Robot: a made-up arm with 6 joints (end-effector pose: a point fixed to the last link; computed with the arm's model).
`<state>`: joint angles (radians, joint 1 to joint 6).
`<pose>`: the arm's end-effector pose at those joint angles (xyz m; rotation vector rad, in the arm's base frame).
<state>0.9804 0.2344 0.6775 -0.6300 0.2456 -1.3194</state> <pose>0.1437 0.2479 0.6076 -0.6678 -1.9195 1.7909</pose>
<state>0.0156 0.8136 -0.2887 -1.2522 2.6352 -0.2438</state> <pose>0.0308 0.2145 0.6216 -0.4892 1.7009 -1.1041</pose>
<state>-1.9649 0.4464 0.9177 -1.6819 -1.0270 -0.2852</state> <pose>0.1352 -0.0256 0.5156 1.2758 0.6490 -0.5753</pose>
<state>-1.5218 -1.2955 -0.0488 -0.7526 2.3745 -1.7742</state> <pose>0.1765 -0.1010 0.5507 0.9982 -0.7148 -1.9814</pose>
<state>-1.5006 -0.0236 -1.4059 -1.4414 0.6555 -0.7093</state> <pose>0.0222 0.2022 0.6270 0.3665 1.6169 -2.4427</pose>
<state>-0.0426 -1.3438 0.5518 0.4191 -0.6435 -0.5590</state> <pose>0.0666 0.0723 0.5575 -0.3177 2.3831 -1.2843</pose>
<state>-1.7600 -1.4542 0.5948 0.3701 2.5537 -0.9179</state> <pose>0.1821 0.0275 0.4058 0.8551 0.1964 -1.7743</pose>
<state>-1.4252 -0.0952 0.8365 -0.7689 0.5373 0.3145</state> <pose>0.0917 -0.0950 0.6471 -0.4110 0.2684 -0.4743</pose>
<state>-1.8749 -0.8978 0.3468 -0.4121 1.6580 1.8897</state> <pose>0.3291 -0.0531 0.6082 -0.0307 1.1883 0.0227</pose>
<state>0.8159 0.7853 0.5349 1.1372 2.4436 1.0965</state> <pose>0.2043 0.0008 0.5341 -0.3165 -2.8532 0.7377</pose>
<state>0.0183 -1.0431 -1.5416 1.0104 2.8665 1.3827</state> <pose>0.0940 0.2316 0.4980 -1.9526 -0.6399 -0.8488</pose>
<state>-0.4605 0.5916 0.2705 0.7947 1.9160 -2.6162</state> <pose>0.1877 0.1013 0.6625 0.3514 -0.3613 -0.8969</pose>
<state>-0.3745 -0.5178 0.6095 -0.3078 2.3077 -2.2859</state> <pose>0.0891 -0.0541 0.5744 1.6722 -0.6609 -1.5676</pose>
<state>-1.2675 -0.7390 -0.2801 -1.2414 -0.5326 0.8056</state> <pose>0.0650 0.1458 0.6040 -0.6228 -0.6941 -2.4353</pose>
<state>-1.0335 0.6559 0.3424 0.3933 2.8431 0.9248</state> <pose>0.2190 0.0905 0.5923 -1.4407 2.1011 -0.0777</pose>
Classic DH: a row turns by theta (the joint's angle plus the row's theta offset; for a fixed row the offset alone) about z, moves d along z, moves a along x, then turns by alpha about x. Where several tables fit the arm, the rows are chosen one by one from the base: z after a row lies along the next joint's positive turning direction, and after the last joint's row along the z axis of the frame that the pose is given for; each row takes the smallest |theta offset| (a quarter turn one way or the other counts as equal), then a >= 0, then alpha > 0; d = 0 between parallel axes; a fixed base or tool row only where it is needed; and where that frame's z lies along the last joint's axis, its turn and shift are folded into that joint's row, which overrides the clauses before.
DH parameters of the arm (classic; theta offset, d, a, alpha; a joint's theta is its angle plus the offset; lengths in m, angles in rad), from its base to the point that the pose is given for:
base (fixed): 0.4398 0 0.1879 3.1416
joint 1: -1.0945 -0.4992 0.0689 1.8922
joint 2: -0.1884 0.0057 -0.0239 1.1171
joint 3: 0.7891 0.0557 0.0633 1.4206
joint 4: -1.1871 -0.0209 -0.0635 0.7504
joint 5: 1.269 0.0173 0.0998 -2.2892
joint 6: -0.6786 0.0327 0.01 1.4427
tool (fixed): 2.0797 0.036 0 0

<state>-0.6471 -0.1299 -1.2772 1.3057 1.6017 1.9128</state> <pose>0.1210 -0.0314 0.4872 0.7353 2.3405 -1.2145</pose>
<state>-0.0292 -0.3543 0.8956 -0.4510 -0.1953 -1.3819</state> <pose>0.0203 0.1024 0.5696 -0.0626 2.3430 -1.6585</pose>
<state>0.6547 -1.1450 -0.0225 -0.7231 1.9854 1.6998</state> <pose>-0.0457 0.1396 0.5926 2.0901 0.8557 -2.1096</pose>
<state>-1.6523 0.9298 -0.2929 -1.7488 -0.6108 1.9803</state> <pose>0.0695 0.0889 0.4517 -1.1323 1.7786 1.2002</pose>
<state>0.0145 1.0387 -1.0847 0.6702 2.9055 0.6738</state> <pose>0.0918 0.0837 0.5323 1.1217 2.0727 -0.1869</pose>
